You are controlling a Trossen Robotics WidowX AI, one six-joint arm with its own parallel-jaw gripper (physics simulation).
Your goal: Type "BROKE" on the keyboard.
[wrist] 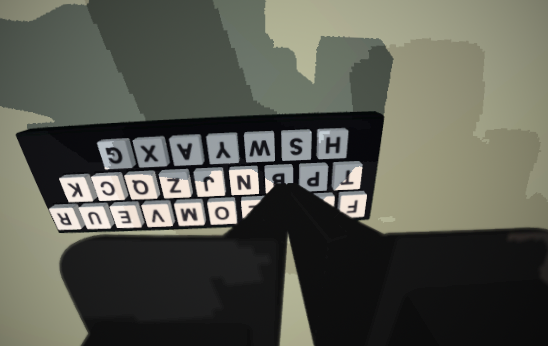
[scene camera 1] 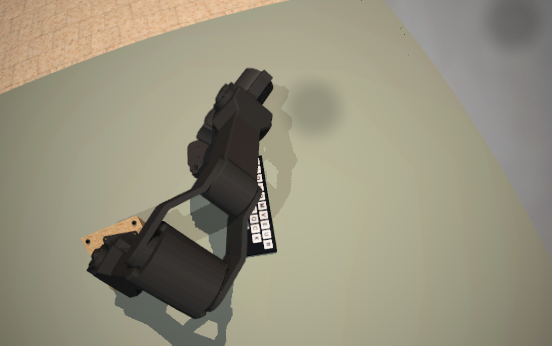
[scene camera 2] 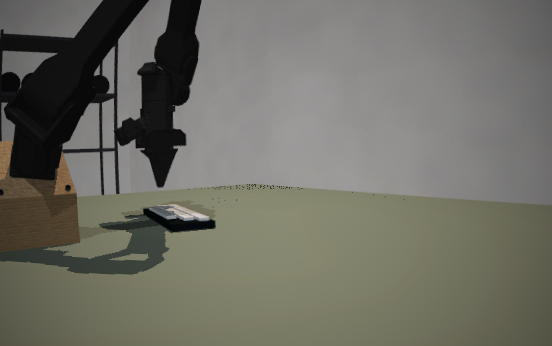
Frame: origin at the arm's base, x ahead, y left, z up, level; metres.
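Seen in the pictures: gripper, fingertip midpoint: (wrist: 285, 193) (scene camera 2: 160, 187); arm's base, link origin: (scene camera 1: 124, 249) (scene camera 2: 32, 163).
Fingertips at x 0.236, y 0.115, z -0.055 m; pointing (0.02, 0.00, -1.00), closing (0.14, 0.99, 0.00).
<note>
Pixels of each thing's top centre, then the offset from my fingertips to it. Level surfaces: height alone.
- black keyboard, top centre: (wrist: 200, 184) (scene camera 2: 174, 211) (scene camera 1: 251, 202) dx +0.009, dy -0.048, dz -0.039 m
- B key, top centre: (wrist: 279, 180) dx +0.013, dy -0.002, dz -0.039 m
- R key, top centre: (wrist: 65, 219) dx +0.020, dy -0.142, dz -0.039 m
- E key, top centre: (wrist: 125, 217) dx +0.024, dy -0.101, dz -0.039 m
- O key, top centre: (wrist: 222, 213) dx +0.030, dy -0.040, dz -0.039 m
- K key, top centre: (wrist: 76, 190) dx +0.001, dy -0.124, dz -0.039 m
- green table, surface height: dz -0.057 m
The black keyboard (scene camera 1: 261, 251) (scene camera 2: 192, 226) (wrist: 60, 150) lies flat on the table, with pale letter keys in three rows, upside down in the wrist view. There, the B key (wrist: 278, 176) is partly covered by the fingertips. The R key (wrist: 66, 218) is at the far left of the bottom row, with the E key (wrist: 126, 216) and the O key (wrist: 222, 212) to its right. The K key (wrist: 76, 188) is leftmost in the middle row. My gripper (scene camera 2: 160, 186) (wrist: 285, 193) is shut and empty, pointing down, its tips above the keyboard with a gap. The arm hides part of the keyboard in scene camera 1.
The green table (scene camera 1: 400, 225) (scene camera 2: 350, 270) carries a wooden base block (scene camera 1: 112, 231) (scene camera 2: 40, 222) under the arm. A dark shelf rack (scene camera 2: 117, 125) stands behind at the left in scene camera 2. The arm's shadow falls across the table and part of the keyboard.
</note>
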